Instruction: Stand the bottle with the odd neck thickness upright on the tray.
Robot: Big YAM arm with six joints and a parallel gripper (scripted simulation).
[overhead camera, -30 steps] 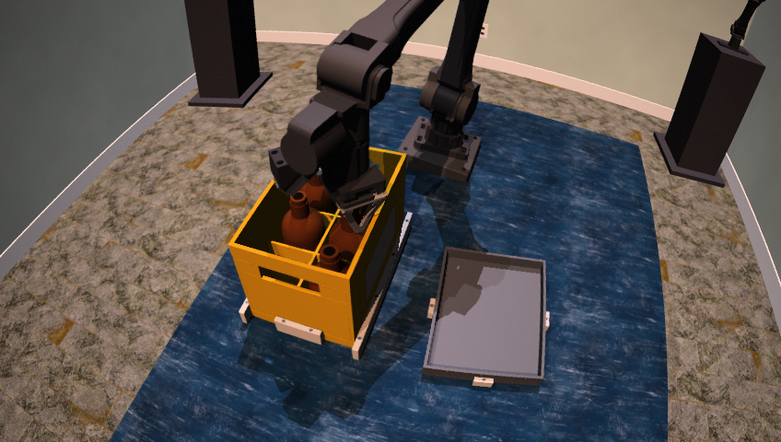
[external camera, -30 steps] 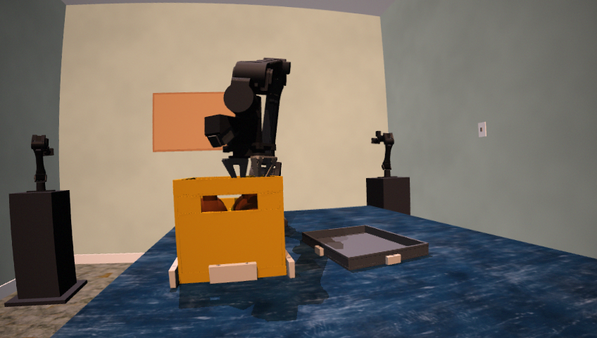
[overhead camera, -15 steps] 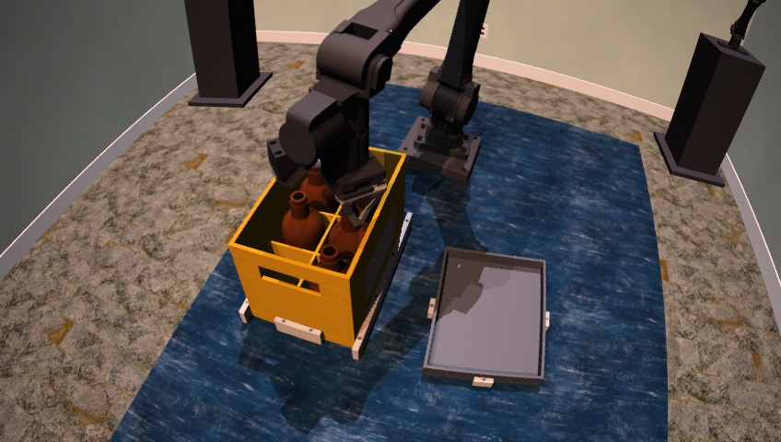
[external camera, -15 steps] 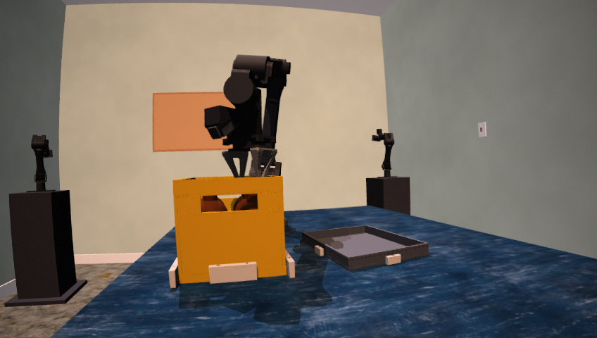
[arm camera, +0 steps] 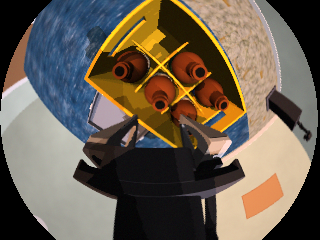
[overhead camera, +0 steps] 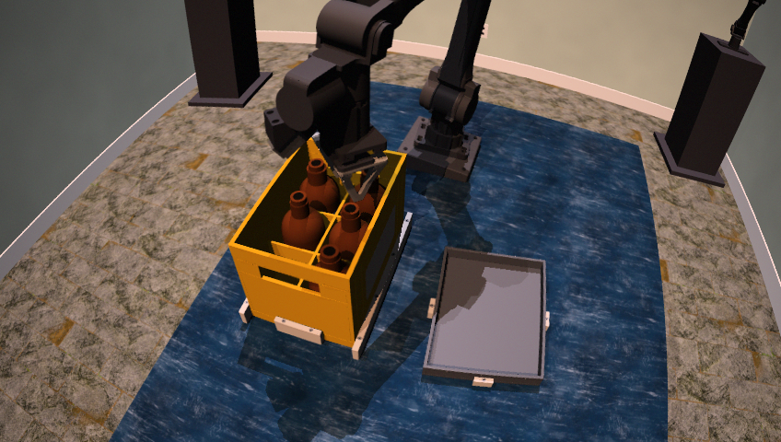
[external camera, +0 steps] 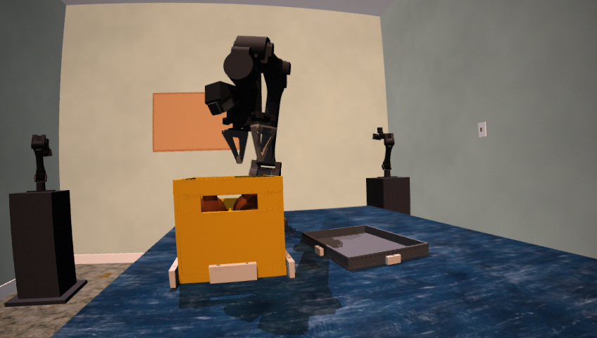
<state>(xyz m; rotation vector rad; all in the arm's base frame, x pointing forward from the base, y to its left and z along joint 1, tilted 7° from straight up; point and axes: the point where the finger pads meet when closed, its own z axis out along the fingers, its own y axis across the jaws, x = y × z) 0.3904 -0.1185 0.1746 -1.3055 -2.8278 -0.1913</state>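
My hand is 10 mm past the orange crate, 50 mm to the left of it and 130 mm above it. The rest, counted from my hand: dark grey tray 30 mm ahead, 240 mm to the left, 200 mm below.
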